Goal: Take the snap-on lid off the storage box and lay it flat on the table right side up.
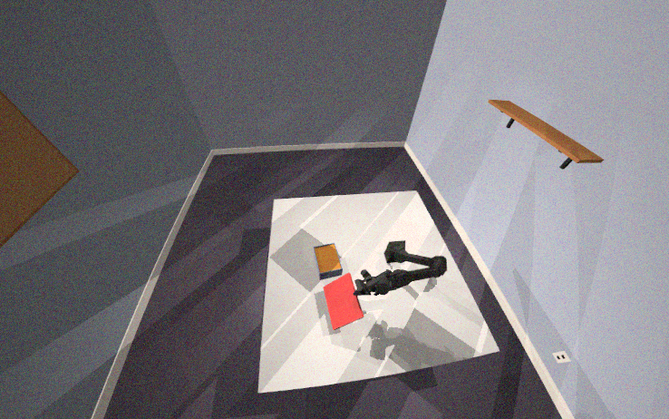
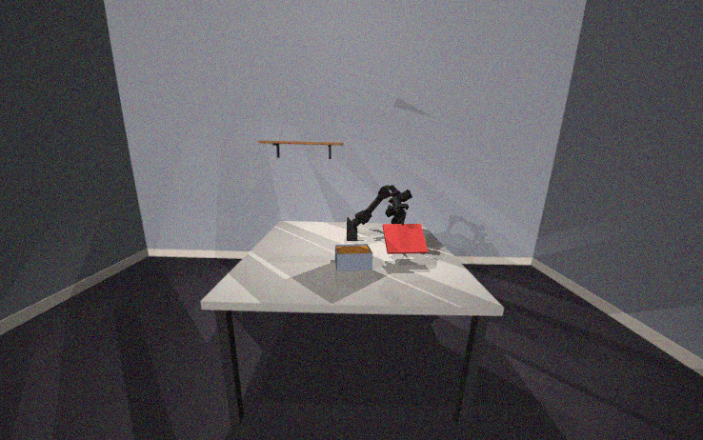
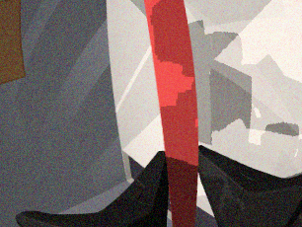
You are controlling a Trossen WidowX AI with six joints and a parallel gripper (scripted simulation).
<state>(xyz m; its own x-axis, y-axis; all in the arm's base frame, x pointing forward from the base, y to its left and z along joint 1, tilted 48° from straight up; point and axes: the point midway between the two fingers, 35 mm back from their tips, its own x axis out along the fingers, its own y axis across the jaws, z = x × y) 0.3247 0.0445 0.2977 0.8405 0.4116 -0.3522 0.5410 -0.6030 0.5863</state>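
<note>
Right now my gripper tip is 7 cm short of the red lid and 5 cm above it. The rest, counted from my gripper tip: storage box 30 cm to the right, 16 cm below, 8 cm ahead.
</note>
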